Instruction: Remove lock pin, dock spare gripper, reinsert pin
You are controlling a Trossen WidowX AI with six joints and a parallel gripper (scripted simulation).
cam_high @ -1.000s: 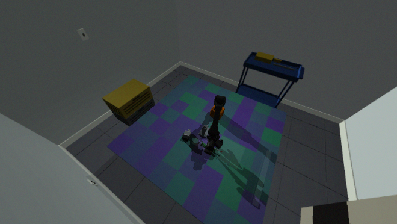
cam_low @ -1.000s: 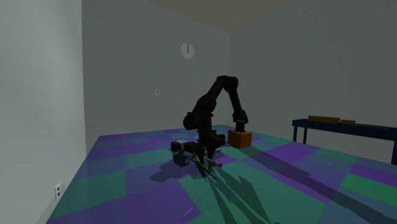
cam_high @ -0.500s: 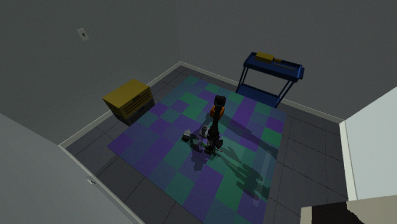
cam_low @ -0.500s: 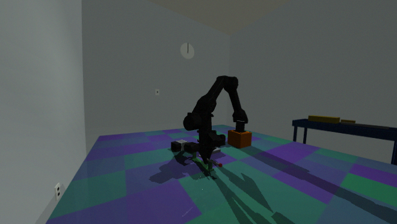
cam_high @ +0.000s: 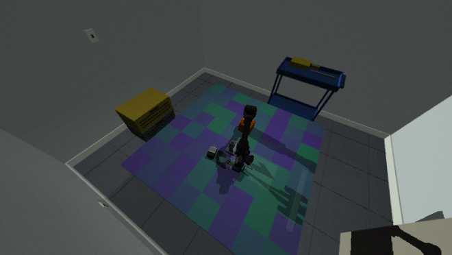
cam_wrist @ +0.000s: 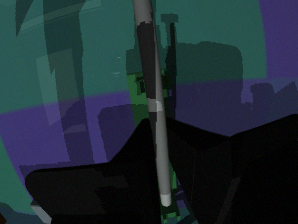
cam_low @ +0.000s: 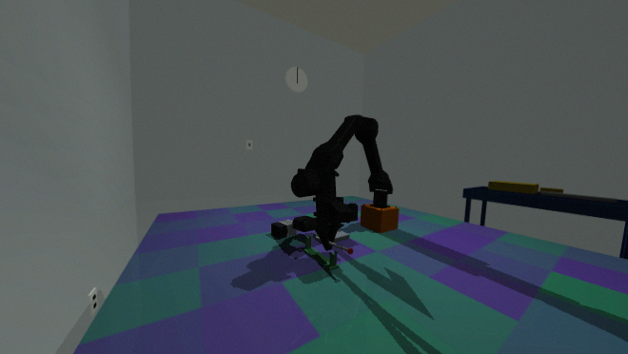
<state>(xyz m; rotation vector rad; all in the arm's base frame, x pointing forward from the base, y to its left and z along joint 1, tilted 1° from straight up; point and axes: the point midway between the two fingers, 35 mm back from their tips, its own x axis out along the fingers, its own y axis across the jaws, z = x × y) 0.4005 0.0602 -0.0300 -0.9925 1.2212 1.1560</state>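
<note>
Now: the green cradle 40 mm to the right of my gripper tip and 10 mm below it. The rest, counted from my gripper tip: grey mount (130 mm behind, 110 mm to the right, 10 mm above); then spare gripper (50 mm behind, 260 mm to the right, 20 mm below).
</note>
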